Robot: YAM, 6 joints.
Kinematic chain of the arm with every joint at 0, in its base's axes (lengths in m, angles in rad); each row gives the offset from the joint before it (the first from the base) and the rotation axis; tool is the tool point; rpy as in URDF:
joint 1: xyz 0 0 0.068 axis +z
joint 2: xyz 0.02 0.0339 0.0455 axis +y
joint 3: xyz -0.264 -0.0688 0 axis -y
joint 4: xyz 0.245 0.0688 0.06 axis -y
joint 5: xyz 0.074 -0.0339 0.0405 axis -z
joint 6: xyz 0.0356 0 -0.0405 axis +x
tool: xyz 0 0 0 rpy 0 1.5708 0
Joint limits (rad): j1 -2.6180..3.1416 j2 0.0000..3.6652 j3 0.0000..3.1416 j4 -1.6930..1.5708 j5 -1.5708..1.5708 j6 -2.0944..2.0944
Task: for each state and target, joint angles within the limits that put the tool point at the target. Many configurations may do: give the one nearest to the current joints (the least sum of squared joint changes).
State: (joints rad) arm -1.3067 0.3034 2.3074 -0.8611 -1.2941 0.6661
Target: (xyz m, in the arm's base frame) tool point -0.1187 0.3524 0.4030
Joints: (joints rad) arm -1.1533 0.1114 2.1740 -1.0031 -1.3105 0.6661
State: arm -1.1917 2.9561 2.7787 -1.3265 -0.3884 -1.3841
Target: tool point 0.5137 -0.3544 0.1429
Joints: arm -0.6204 3.0294 2.9959 -0.4677 -0.2927 -1.3841
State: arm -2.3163 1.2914 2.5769 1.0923 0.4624 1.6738
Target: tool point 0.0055 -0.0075 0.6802
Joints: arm -2.2775 1.4275 2.3528 1.4701 -0.2571 1.6738
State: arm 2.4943 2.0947 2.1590 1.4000 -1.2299 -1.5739
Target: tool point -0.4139 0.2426 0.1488
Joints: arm 2.5390 2.4346 1.4429 1.4478 -1.3489 -1.5739
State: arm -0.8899 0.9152 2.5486 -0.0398 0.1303 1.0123
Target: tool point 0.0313 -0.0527 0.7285
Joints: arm -0.9563 1.4484 2.6230 0.0783 0.1355 1.0123
